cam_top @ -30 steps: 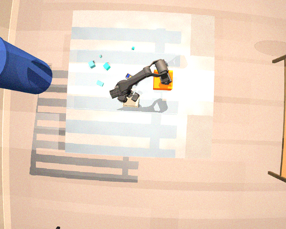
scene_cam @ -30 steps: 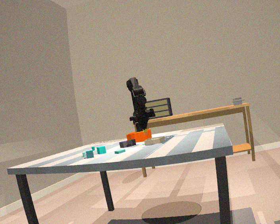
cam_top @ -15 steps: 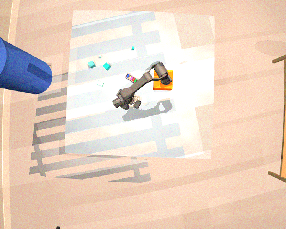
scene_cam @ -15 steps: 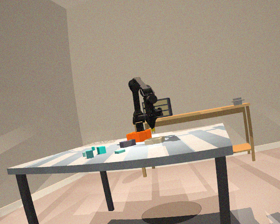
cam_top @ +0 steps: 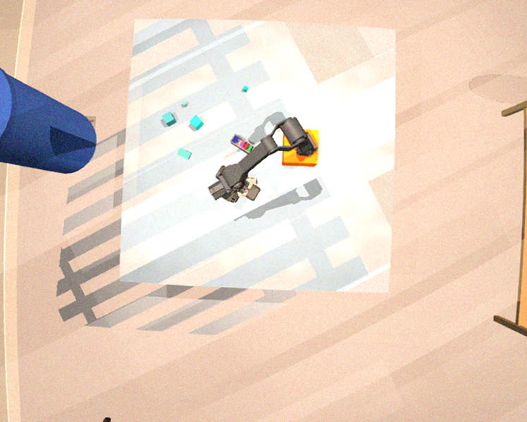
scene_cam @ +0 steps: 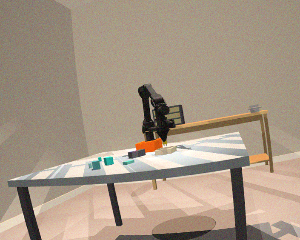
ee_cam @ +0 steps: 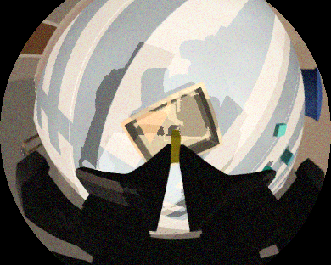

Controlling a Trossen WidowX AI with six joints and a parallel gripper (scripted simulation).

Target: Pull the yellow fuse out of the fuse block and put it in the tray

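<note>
Now: gripper tip 10 mm above the yellow fuse. Also, from my gripper tip: beige tray 70 mm below.
</note>
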